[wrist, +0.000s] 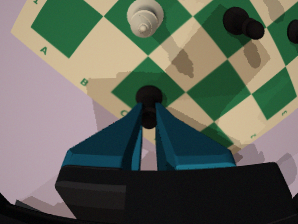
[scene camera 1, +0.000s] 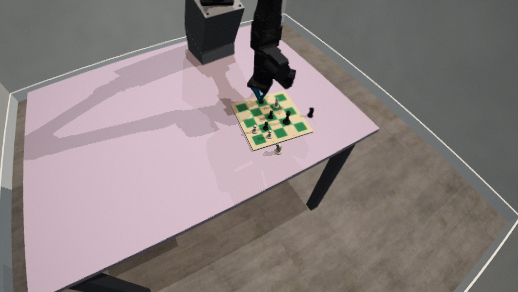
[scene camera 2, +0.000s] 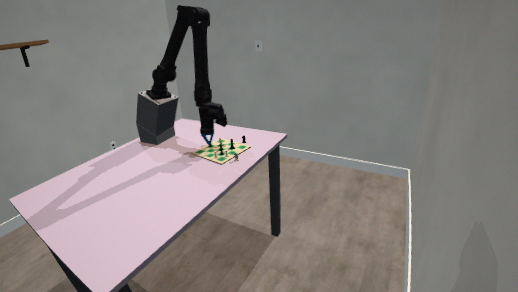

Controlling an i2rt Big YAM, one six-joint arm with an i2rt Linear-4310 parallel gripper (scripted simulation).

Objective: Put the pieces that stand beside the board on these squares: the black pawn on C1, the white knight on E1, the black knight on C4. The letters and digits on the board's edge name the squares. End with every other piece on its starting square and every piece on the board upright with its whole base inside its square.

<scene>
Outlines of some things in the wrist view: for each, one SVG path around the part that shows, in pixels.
My gripper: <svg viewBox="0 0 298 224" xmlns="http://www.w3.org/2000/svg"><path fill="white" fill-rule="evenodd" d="M0 193L0 224L298 224L298 193L292 198L292 194L277 163L268 162L236 166L231 150L174 117L161 103L156 103L157 125L155 127L157 170L155 171L140 170L143 127L141 125L143 103L136 104L123 118L68 149L55 183L55 189L76 219L47 214L11 204Z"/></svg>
A chessboard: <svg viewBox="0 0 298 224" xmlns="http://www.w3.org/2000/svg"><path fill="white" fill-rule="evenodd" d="M143 128L143 137L155 145L155 128ZM11 30L15 37L46 63L117 118L123 118L137 104L136 93L139 88L145 85L153 85L161 90L163 96L161 104L174 117L231 150L232 155L265 134L298 108L298 44L291 42L287 36L288 24L294 19L298 20L298 0L155 0L162 7L164 18L155 33L146 38L134 35L127 19L128 8L136 0L27 0ZM225 11L231 7L244 9L248 13L249 18L259 21L264 26L264 36L259 40L253 40L244 34L233 35L229 33L223 25Z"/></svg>
</scene>
